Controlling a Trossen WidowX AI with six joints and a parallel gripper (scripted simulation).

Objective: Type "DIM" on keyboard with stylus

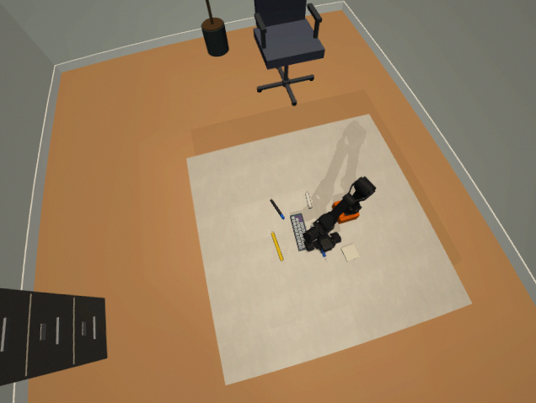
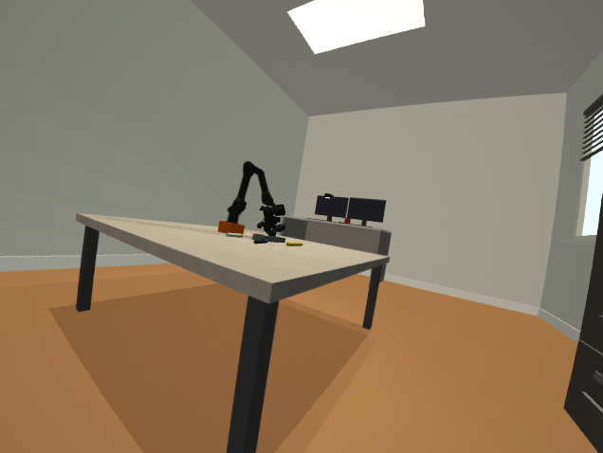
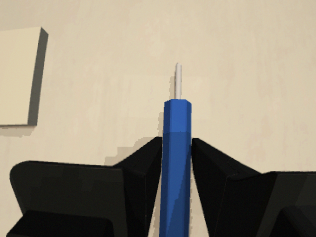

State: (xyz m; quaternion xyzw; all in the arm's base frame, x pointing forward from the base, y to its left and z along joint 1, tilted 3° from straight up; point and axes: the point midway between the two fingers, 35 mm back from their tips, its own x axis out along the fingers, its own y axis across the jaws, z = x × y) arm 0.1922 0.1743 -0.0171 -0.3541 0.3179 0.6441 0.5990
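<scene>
The grey block lies 10 mm ahead of my gripper tip, 140 mm to the right of it and 10 mm above it. The rest, counted from my gripper tip: D key 110 mm ahead, 160 mm to the right, 10 mm above; white pad 150 mm behind, 30 mm to the left; blue stylus 10 mm to the left.
</scene>
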